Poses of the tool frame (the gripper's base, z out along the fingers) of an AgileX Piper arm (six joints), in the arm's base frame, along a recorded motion.
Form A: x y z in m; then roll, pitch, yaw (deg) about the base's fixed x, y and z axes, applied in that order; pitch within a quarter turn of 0, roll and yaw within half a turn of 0.
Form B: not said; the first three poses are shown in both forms.
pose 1, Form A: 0.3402 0.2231 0.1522 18.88 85.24 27.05
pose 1, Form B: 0.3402 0.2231 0.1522 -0.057 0.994 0.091 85.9
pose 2, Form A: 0.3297 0.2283 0.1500 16.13 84.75 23.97
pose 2, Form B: 0.3297 0.2283 0.1500 -0.055 0.995 0.088 85.4
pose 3, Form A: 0.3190 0.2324 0.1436 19.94 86.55 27.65
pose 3, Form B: 0.3190 0.2324 0.1436 -0.056 0.995 0.081 87.1
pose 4, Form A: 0.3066 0.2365 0.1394 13.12 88.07 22.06
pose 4, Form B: 0.3066 0.2365 0.1394 -0.074 0.994 0.084 88.5
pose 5, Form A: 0.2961 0.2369 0.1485 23.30 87.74 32.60
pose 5, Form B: 0.2961 0.2369 0.1485 -0.073 0.993 0.092 88.4
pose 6, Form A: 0.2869 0.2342 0.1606 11.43 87.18 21.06
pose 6, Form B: 0.2869 0.2342 0.1606 -0.079 0.993 0.093 87.7
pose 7, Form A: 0.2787 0.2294 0.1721 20.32 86.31 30.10
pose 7, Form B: 0.2787 0.2294 0.1721 -0.073 0.992 0.102 87.1
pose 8, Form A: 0.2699 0.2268 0.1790 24.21 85.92 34.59
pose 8, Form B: 0.2699 0.2268 0.1790 -0.075 0.991 0.111 86.9
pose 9, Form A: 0.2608 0.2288 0.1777 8.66 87.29 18.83
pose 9, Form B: 0.2608 0.2288 0.1777 -0.085 0.992 0.096 87.8
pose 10, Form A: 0.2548 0.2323 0.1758 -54.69 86.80 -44.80
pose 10, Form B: 0.2548 0.2323 0.1758 -0.109 0.992 0.066 88.4
